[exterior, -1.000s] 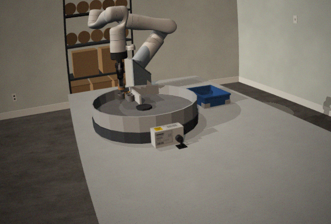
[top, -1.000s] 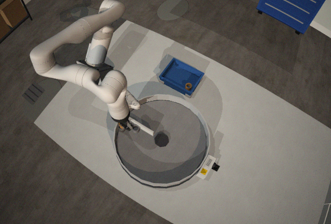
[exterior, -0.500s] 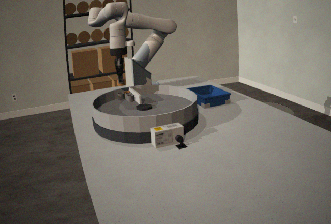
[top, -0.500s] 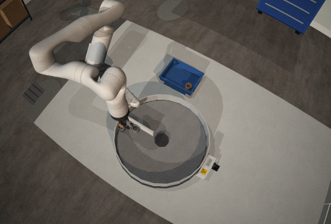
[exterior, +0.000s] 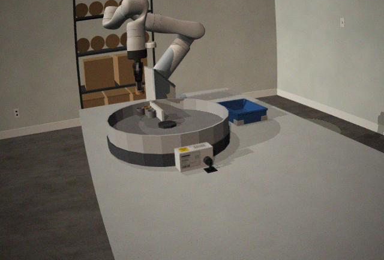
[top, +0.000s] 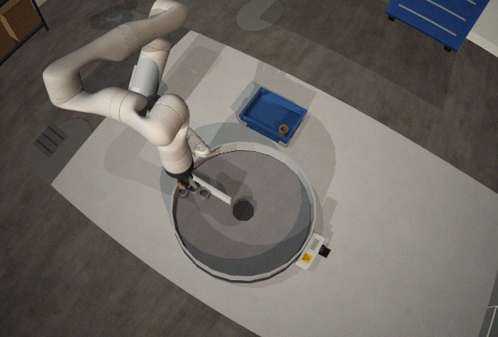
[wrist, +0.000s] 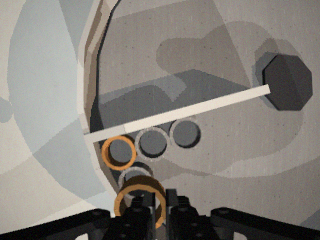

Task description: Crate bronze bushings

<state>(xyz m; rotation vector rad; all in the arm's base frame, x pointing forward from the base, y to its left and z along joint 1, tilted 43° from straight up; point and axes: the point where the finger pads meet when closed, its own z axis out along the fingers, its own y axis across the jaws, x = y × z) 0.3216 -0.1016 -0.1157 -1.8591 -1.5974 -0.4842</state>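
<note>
The blue crate is 410 mm to the left of my hand, 150 mm below it and 30 mm ahead of it. Round my hand: turning table (150 mm ahead, 120 mm below, 60 mm to the left).
</note>
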